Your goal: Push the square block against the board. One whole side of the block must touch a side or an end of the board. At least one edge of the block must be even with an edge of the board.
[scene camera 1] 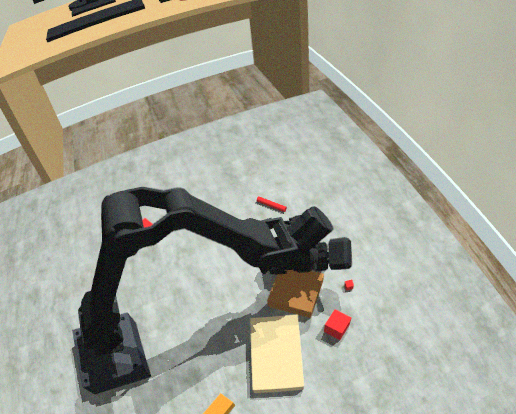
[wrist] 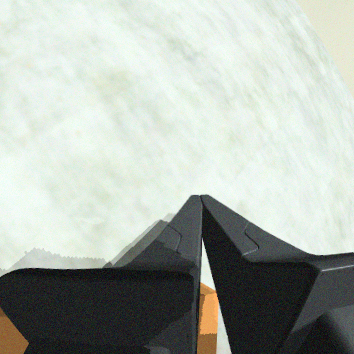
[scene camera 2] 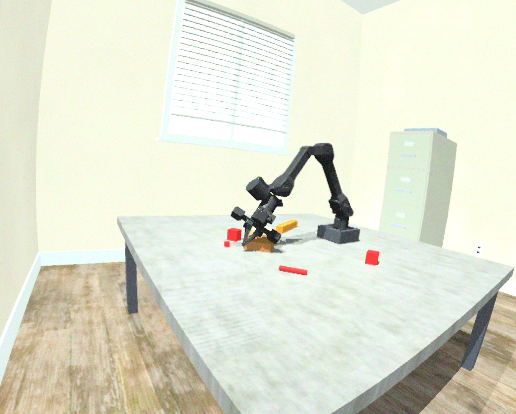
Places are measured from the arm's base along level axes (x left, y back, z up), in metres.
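Pixels of known places: gripper, fingertip midpoint: [scene camera 1: 325,259] [wrist: 198,202] [scene camera 2: 242,245]; arm's base, link origin: [scene camera 1: 107,339] [scene camera 2: 340,228].
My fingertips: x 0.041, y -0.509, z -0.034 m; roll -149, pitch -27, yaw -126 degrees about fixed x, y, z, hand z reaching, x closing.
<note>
For each thing: its top centre in the pictures, then the offset to it from my fingertips.
- square block, top centre: [scene camera 1: 296,287] [scene camera 2: 259,239] dz +0.007, dx -0.042, dy +0.090 m
- board, top centre: [scene camera 1: 276,351] dz +0.007, dx -0.166, dy +0.181 m
- tiny red cube, top centre: [scene camera 1: 349,283] [scene camera 2: 227,242] dz -0.006, dx -0.074, dy -0.025 m
- red bar, top centre: [scene camera 1: 271,202] [scene camera 2: 293,268] dz -0.008, dx +0.216, dy +0.051 m
- orange bar, top centre: [scene camera 2: 287,223] dz +0.009, dx -0.288, dy +0.395 m
The square block [scene camera 1: 296,295] [scene camera 2: 261,244] [wrist: 208,315] is orange-brown and lies flat beyond the board's far end. It is turned at an angle to that end, with a wedge-shaped gap on the left, and it reaches past the board's right edge. I cannot tell whether its near corner touches. The board [scene camera 1: 276,355] is pale yellow and lies flat; I cannot make it out in scene camera 2. My gripper [scene camera 2: 244,243] [wrist: 198,202] is shut and empty, with its tips low by the block's far right side. The arm covers the block's far edge in scene camera 1.
A red cube [scene camera 1: 337,324] [scene camera 2: 234,234] and a tiny red cube [scene camera 1: 349,285] [scene camera 2: 227,244] lie right of the block. A red bar [scene camera 1: 271,204] [scene camera 2: 293,270], another red cube [scene camera 1: 146,223] [scene camera 2: 372,257] and an orange bar [scene camera 1: 219,404] [scene camera 2: 287,226] lie farther off.
</note>
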